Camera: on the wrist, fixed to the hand. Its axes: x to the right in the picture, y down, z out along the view.
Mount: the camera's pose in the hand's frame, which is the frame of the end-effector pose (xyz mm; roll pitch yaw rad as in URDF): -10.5 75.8 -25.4 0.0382 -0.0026 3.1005
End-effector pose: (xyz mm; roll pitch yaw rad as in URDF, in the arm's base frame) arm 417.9 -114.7 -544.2 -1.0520 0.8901 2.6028
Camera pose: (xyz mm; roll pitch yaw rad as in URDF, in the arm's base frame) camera 467.9 -162.7 -585.4 1.1166 -0.8554 -0.5733
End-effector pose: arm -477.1 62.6 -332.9 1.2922 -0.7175 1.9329
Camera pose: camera -501.3 -1.3 -290.2 -1.2613 0.6772 -1.2200
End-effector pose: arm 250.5 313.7 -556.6 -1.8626 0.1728 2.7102
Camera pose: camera 289.4 346.6 -619.1 1.8993 -0.1327 -0.4220
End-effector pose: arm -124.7 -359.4 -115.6 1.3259 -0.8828 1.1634
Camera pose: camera -187.5 -396.3 -80.9 -1.2962 0.8423 -1.9894
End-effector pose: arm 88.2 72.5 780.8 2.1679 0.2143 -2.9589
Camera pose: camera 78.3 92.6 858.2 -2.1357 -0.2467 0.2087
